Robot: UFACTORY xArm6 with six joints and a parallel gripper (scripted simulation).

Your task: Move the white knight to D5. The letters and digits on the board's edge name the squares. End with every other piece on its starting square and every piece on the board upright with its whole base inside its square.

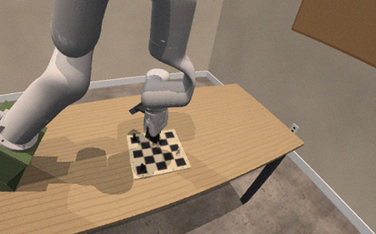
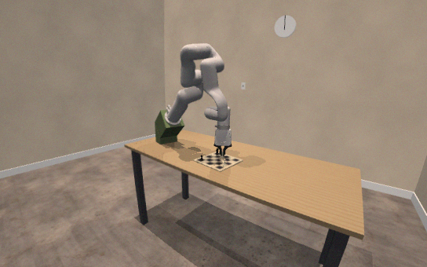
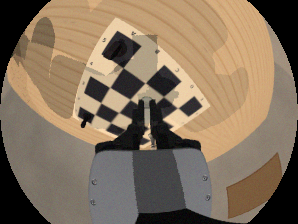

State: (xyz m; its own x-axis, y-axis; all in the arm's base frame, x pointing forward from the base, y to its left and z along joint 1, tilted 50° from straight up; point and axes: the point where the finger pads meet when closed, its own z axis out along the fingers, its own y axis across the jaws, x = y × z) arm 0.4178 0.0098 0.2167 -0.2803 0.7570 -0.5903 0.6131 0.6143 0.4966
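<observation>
The chessboard is 40 mm to the right of my hand, 40 mm below it and 10 mm behind it. The rest, counted from my hand: black chess piece (60 mm to the left, 60 mm behind, 20 mm below); pale piece (90 mm to the right, 60 mm ahead, 20 mm below).
</observation>
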